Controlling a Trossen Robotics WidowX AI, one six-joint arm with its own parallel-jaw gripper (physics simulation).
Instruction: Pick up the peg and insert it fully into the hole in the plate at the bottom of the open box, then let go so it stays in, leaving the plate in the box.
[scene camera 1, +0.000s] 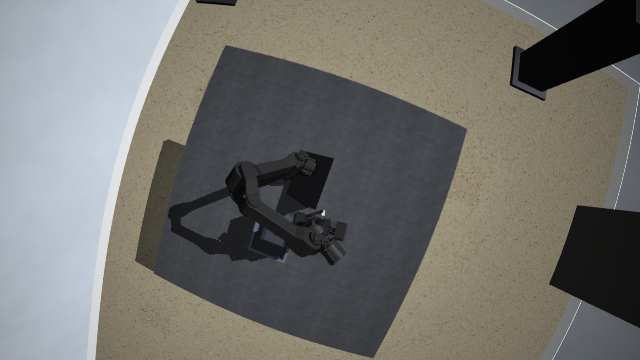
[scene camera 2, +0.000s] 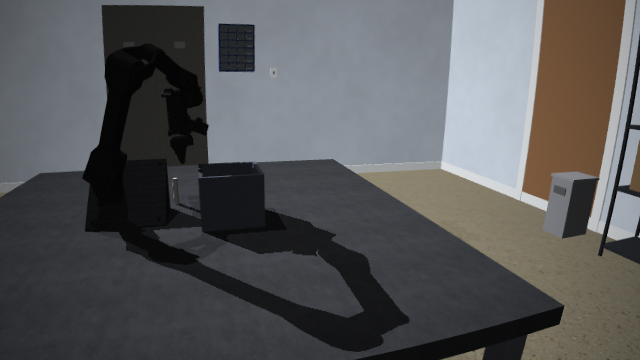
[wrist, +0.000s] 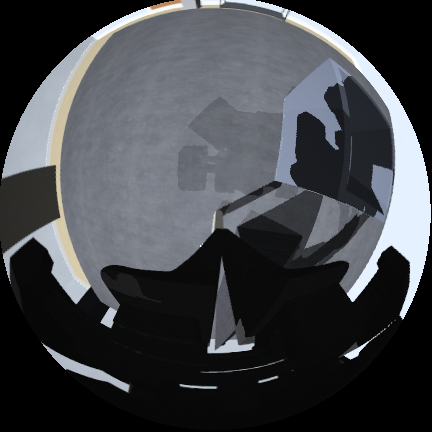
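Pixels of known places: gripper, fingertip midpoint: (scene camera 2: 182, 163) (wrist: 220, 233); arm's base, origin of the base link: (scene camera 1: 311, 167) (scene camera 2: 110, 193).
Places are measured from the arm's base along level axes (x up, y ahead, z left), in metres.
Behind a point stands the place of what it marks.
The pale, thin peg (scene camera 2: 175, 191) {x -0.035, y 0.173, z 0.088 m} (wrist: 217, 220) {x -0.027, y 0.181, z 0.096 m} stands upright on the table, between the robot's base and the open box; a small bright spot in scene camera 1 (scene camera 1: 323, 213) {x 0.003, y 0.171, z 0.096 m} looks like its top. My gripper (scene camera 2: 182, 161) {x 0.048, y 0.200, z 0.094 m} (wrist: 220, 233) {x 0.048, y 0.200, z 0.094 m} is shut and empty, fingers pointing down, above the level of the peg's top; the fingertips cover the peg's lower part in the wrist view. The grey-blue open box (scene camera 1: 283, 259) {x 0.062, y 0.385, z -0.011 m} (scene camera 2: 232, 205) {x -0.013, y 0.307, z -0.158 m} (wrist: 310, 100) {x 0.010, y 0.352, z -0.001 m} stands upright beside the peg. The plate and its hole cannot be clearly made out in the box's shadowed inside.
A dark ribbed block (scene camera 1: 320, 181) {x 0.054, y 0.046, z 0.050 m} (scene camera 2: 145, 195) {x -0.009, y 0.093, z -0.017 m} (wrist: 270, 240) {x -0.037, y 0.150, z 0.009 m} stands by the arm's base, close to the peg on the side away from the box. The dark table (scene camera 1: 380, 200) {x -0.076, y 0.062, z 0.334 m} (scene camera 2: 150, 305) {x -0.076, y 0.113, z -0.458 m} (wrist: 130, 125) {x -0.076, y 0.332, z 0.272 m} carries them all. The arm's shadow falls across the box and table.
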